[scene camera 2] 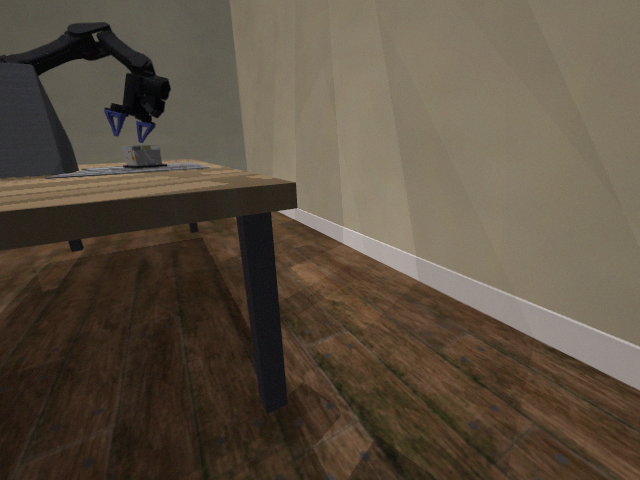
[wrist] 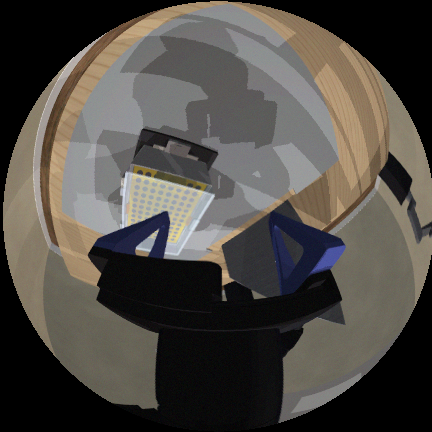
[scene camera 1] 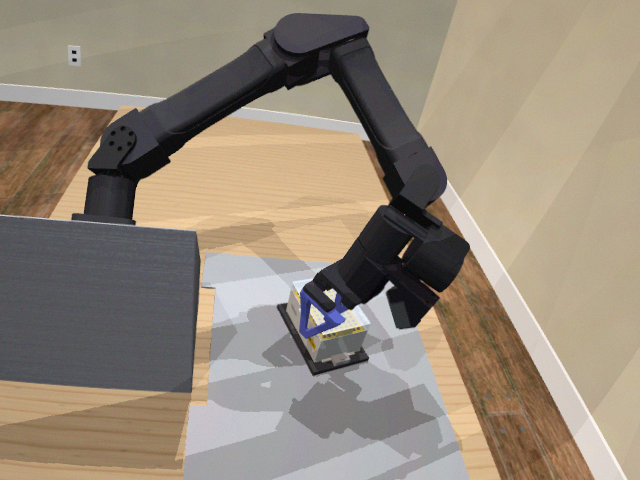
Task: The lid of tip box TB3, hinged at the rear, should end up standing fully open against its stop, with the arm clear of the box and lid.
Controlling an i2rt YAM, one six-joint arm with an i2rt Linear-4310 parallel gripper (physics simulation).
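Pixels of known places: gripper, fingertip midpoint: [scene camera 2: 128, 139] [wrist: 218, 216] [scene camera 1: 320, 322]; arm's base at its link origin: [scene camera 1: 105, 238].
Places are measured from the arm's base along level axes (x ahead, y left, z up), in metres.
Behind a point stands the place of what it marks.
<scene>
The tip box [scene camera 1: 341, 345] @(x 0.346, y -0.055, z -0.174 m) [scene camera 2: 148, 156] @(x 0.347, y -0.055, z -0.173 m) [wrist: 170, 164] @(x 0.349, y -0.055, z -0.166 m) has pale grey walls and a yellow rack of round holes inside. It sits on a dark base plate [scene camera 1: 298, 338] @(x 0.290, y -0.010, z -0.203 m) [wrist: 150, 137] @(x 0.384, y -0.059, z -0.203 m) with a small latch at its front. Its clear lid [wrist: 196, 220] @(x 0.300, y -0.025, z -0.133 m) lies over the rack and looks closed; a slight lift cannot be told. No box label is readable. My gripper [scene camera 1: 324, 326] @(x 0.298, y -0.056, z -0.115 m) [scene camera 2: 129, 138] @(x 0.298, y -0.056, z -0.115 m) [wrist: 218, 216] @(x 0.298, y -0.056, z -0.115 m) is open and empty, with blue triangular fingers. It hangs above the box, apart from it in the second scene view. One finger hides part of the lid's rear in the wrist view.
A large dark grey block [scene camera 1: 98, 304] @(x -0.005, y -0.080, z -0.039 m) [wrist: 255, 255] @(x 0.124, y 0.023, z -0.141 m) stands left of the mat in the first scene view. The grey mat [scene camera 1: 232, 454] @(x 0.155, y -0.200, z -0.210 m) [wrist: 295, 125] @(x 0.237, y -0.197, z -0.210 m) lies under the box on the wooden table [scene camera 2: 155, 204] @(x 0.249, y -0.830, z -0.225 m). A beige wall [scene camera 1: 558, 155] rises beyond the table's right edge.
</scene>
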